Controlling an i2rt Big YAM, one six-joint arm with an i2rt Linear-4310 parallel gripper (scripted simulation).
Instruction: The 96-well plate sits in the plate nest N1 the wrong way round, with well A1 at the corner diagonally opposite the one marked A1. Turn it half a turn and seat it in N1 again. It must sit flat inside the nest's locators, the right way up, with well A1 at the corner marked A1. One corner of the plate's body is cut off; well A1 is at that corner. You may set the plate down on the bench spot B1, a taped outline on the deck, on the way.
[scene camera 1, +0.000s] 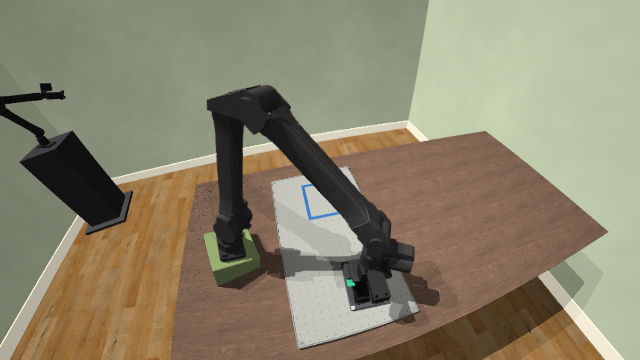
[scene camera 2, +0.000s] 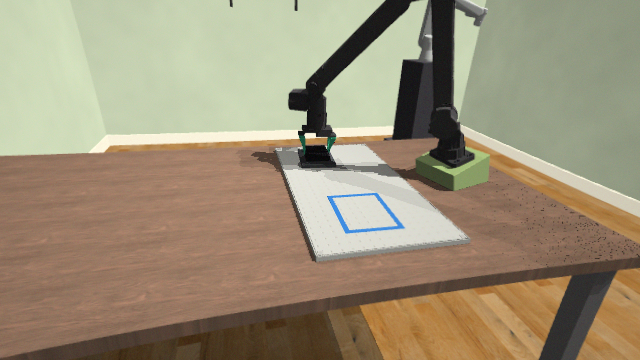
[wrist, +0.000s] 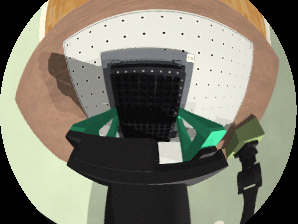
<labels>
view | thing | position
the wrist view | my gripper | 147, 110
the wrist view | black 96-well plate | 134, 124
</labels>
